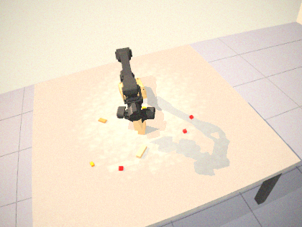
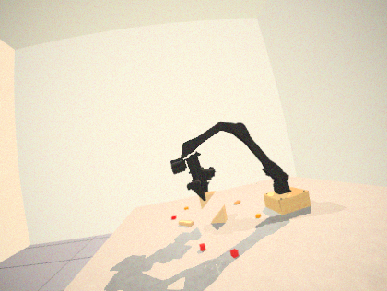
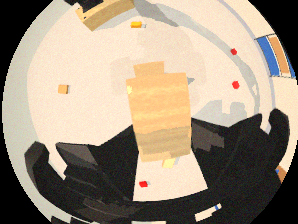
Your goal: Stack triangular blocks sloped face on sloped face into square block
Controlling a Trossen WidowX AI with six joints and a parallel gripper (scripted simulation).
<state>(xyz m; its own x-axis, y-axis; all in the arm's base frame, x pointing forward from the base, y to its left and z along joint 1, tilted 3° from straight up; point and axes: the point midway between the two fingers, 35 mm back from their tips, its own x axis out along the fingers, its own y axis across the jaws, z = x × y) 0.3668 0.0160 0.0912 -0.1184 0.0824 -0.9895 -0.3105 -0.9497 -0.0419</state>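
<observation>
Right now my gripper tip is 12 cm short of the flat tan bar, 1 cm to the left of it and 10 cm above it. The rest, counted from my gripper tip: tan triangular block 1 cm ahead, 1 cm above.
</observation>
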